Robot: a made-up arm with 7 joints. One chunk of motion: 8 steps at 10 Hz.
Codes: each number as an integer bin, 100 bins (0 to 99) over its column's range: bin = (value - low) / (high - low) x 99, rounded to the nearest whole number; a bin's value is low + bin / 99 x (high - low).
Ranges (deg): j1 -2.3..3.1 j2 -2.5..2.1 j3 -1.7..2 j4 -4.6..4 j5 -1.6..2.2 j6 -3..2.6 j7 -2.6..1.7
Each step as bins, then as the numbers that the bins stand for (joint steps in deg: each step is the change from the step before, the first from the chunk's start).
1 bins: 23 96 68 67 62 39 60
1 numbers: -1.045 1.961 0.841 1.220 0.780 -0.794 0.006
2 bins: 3 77 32 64 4 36 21
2 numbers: -2.136 1.078 -0.504 0.960 -1.446 -0.964 -1.688
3 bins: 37 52 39 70 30 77 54
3 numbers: -0.282 -0.084 -0.242 1.481 -0.448 1.356 -0.255
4 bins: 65 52 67 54 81 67 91
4 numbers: 1.245 -0.084 0.804 0.091 1.509 0.790 1.353
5 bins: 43 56 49 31 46 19 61
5 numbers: 0.045 0.102 0.131 -1.907 0.166 -1.925 0.049
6 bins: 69 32 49 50 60 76 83
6 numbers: 1.464 -1.013 0.131 -0.257 0.703 1.299 1.005
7 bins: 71 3 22 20 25 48 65
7 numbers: 1.573 -2.361 -0.878 -2.863 -0.640 -0.285 0.223
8 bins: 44 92 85 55 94 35 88
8 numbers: 0.100 1.775 1.477 0.178 2.008 -1.020 1.222
